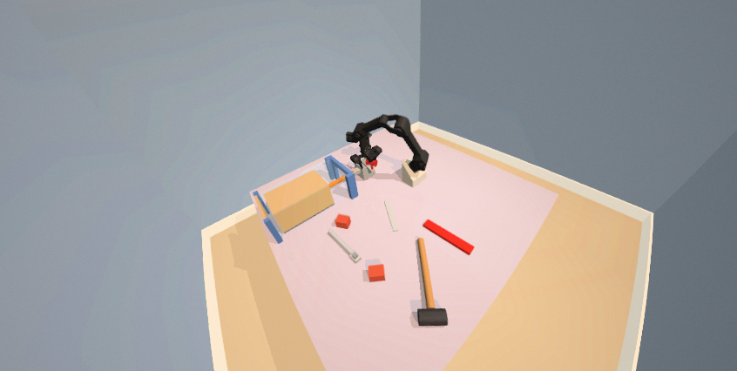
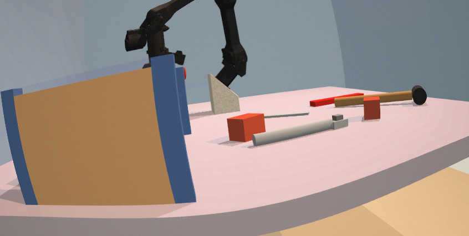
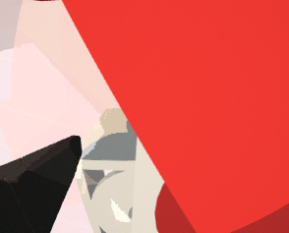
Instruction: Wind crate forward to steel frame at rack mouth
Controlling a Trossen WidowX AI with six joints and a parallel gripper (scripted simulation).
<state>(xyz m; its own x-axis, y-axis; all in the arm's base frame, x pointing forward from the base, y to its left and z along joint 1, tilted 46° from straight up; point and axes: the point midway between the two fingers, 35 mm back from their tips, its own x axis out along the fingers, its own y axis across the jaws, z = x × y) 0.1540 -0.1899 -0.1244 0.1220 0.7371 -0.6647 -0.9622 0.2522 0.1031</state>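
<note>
The pale crank arm is 10 mm to the left of my gripper tip and 10 mm above it. From my gripper tip the other things lie so: red knob 10 mm ahead, 50 mm to the left, 40 mm above; then pale winch 30 mm behind, 60 mm to the right, 60 mm below; then blue frame 150 mm ahead, 70 mm to the right, 10 mm above.
</note>
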